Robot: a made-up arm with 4 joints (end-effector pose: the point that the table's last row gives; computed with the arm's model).
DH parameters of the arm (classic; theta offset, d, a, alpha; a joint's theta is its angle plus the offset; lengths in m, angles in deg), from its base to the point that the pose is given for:
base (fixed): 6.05 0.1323 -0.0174 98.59
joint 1: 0 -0.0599 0.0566 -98.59
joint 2: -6.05 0.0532 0.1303 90
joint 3: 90 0.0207 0.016 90
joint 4: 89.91 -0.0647 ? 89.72
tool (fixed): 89.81 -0.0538 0 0
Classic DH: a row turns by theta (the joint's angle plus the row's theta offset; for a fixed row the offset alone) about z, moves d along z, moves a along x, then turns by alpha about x.
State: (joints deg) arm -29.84 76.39 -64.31 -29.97
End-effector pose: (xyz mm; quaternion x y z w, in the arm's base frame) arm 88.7 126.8 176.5 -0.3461 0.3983 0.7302 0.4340
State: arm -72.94 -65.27 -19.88 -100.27
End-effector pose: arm 58.3 -14.0 150.8 -0.6813 0.6891 0.1743 0.1749
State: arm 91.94 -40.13 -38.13 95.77
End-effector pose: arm -168.7 -22.6 285.8 0.8594 -0.4299 0.1531 0.2306
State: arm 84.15 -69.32 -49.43 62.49
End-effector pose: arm -130.4 -48.0 268.0 0.8864 -0.3339 -0.1193 0.2978
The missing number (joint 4, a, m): -0.0377
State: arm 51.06 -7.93 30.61 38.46
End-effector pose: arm 52.5 72.3 261.7 0.2844 -0.6500 0.0764 0.7006
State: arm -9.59 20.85 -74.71 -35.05
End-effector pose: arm 115.9 71.7 222.0 -0.3280 0.5818 0.3466 0.6587
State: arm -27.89 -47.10 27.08 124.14
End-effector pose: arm 94.5 48.6 185.2 0.7273 -0.2824 -0.1391 0.6099
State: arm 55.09 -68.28 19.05 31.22
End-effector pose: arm 23.9 -9.3 242.8 0.3624 -0.6006 -0.4508 0.5520
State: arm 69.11 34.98 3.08 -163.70
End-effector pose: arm -69.9 9.4 312.6 -0.8013 -0.2498 -0.5436 0.0063
